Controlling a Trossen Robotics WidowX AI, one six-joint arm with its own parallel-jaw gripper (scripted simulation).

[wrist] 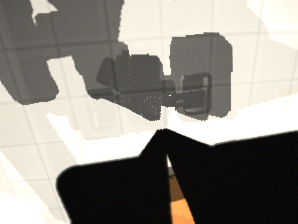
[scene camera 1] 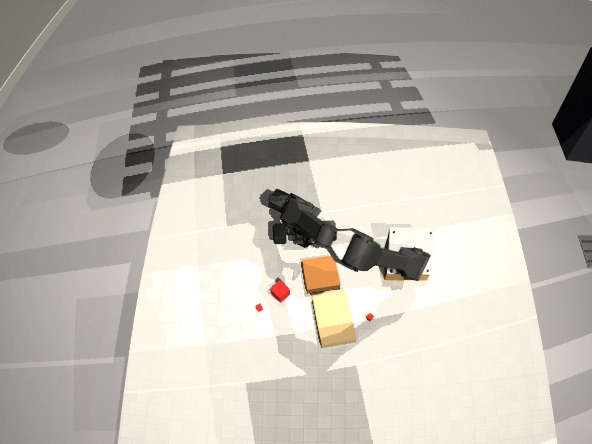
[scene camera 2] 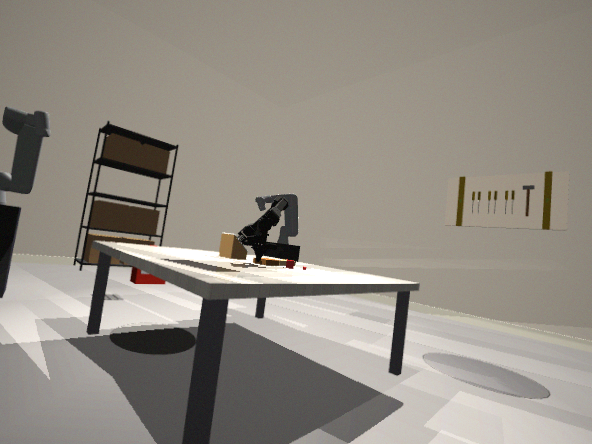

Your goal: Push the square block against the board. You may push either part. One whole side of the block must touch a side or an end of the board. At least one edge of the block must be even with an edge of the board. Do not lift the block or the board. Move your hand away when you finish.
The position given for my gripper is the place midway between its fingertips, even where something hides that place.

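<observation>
There is a pale cream board (scene camera 1: 334, 321) that I can see, though in the wrist view it is out of frame. I see an orange square block (scene camera 1: 321, 274) as well. As for my gripper (wrist: 162, 134), it holds nothing, and it is shut.
</observation>
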